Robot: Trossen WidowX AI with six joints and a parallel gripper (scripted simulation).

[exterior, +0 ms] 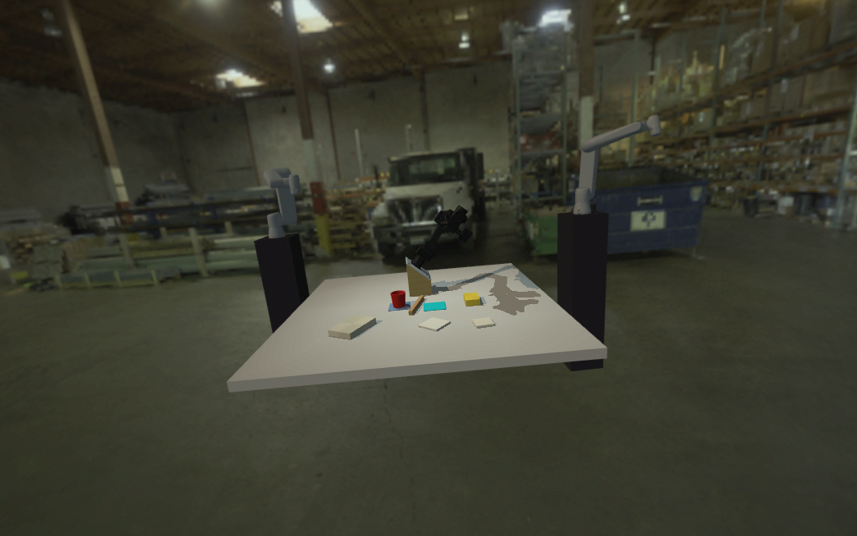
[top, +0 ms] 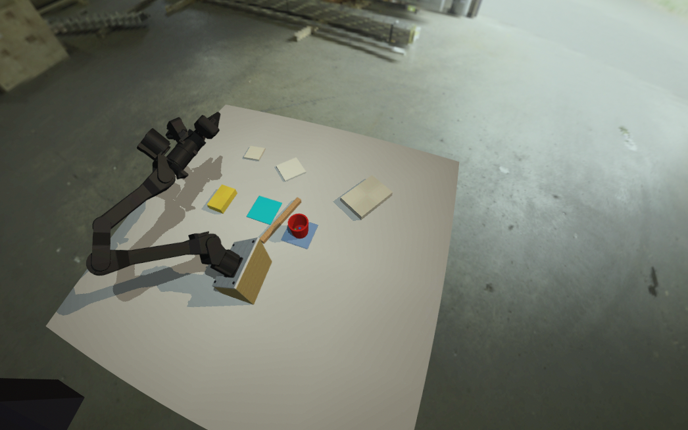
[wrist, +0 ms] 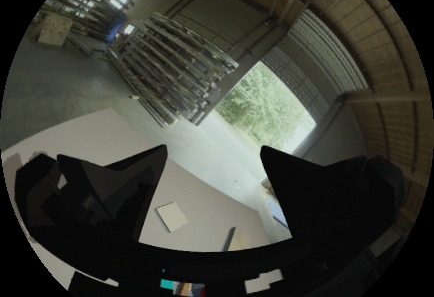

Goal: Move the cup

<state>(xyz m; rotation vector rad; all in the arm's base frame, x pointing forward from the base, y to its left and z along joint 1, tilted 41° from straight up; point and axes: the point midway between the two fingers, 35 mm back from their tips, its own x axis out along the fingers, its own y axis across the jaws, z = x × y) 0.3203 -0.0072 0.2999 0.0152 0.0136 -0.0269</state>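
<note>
Now: gripper tip 34 cm above the red cup, 30 cm to the left of it and 11 cm past it. The rest, counted from my gripper tip: yellow block 37 cm below, 7 cm to the left, 7 cm behind; then cyan pad 39 cm below, 12 cm to the right, 6 cm behind; then cream tile 38 cm below, 17 cm ahead, 14 cm to the right.
</note>
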